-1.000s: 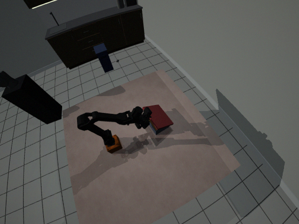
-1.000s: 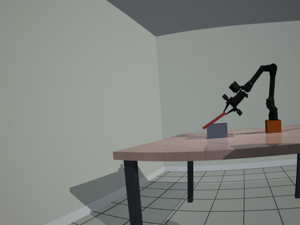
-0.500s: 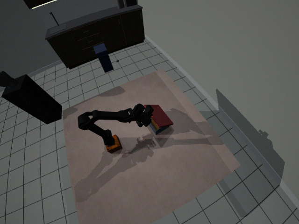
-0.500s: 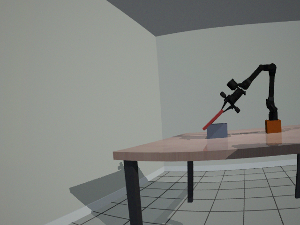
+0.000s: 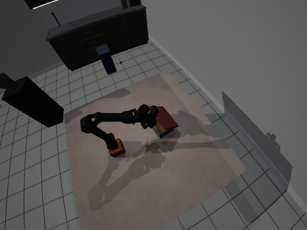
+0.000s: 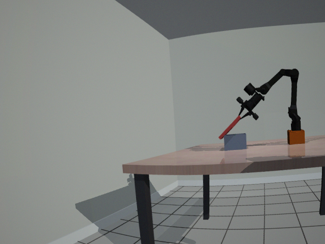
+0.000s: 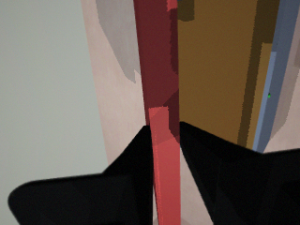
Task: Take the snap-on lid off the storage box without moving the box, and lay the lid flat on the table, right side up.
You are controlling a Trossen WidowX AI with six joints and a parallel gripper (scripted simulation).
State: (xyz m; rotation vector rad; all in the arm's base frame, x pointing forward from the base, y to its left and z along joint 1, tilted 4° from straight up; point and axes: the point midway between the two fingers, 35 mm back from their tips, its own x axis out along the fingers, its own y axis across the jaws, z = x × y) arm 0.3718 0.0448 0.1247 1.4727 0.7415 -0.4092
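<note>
The red lid is 6 cm ahead of my gripper tip, 1 cm to the left of it and 5 cm below it. Also, from my gripper tip: storage box: 3 cm ahead, 1 cm to the left, 14 cm below.
</note>
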